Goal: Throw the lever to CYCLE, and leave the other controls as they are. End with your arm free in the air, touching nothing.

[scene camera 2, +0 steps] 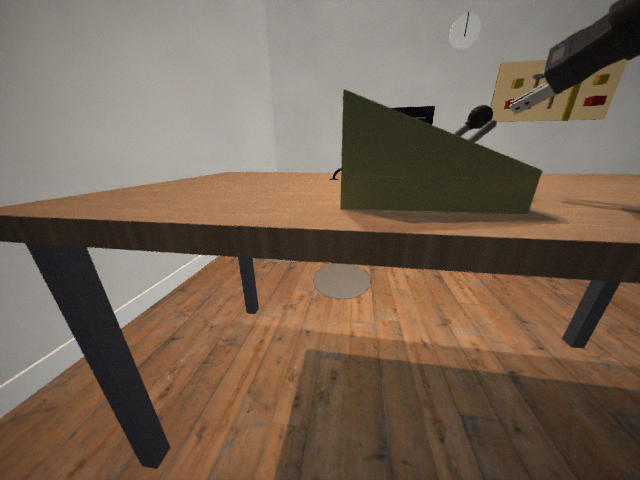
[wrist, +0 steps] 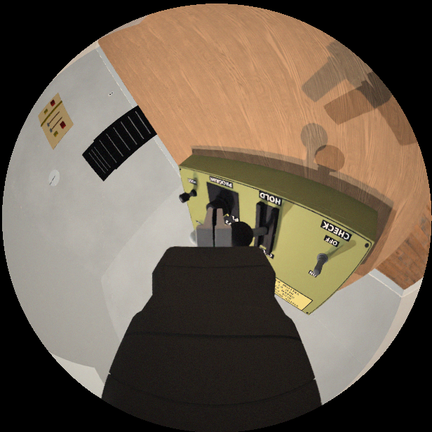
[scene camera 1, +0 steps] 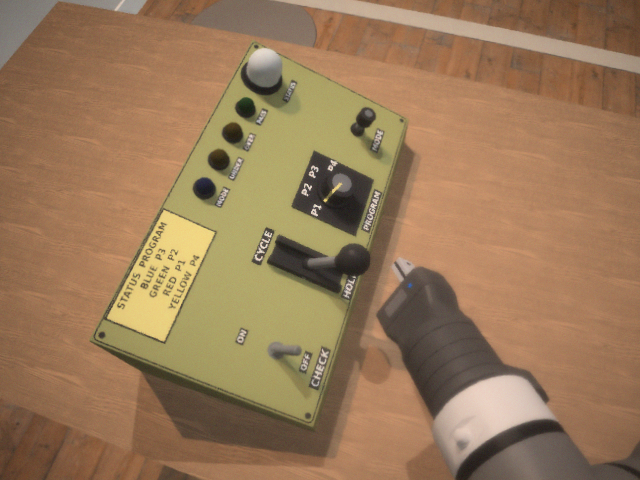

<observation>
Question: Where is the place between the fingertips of my gripper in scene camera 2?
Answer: At 512, 108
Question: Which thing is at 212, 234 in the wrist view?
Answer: My gripper.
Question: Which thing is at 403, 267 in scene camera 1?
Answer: My gripper.
</observation>
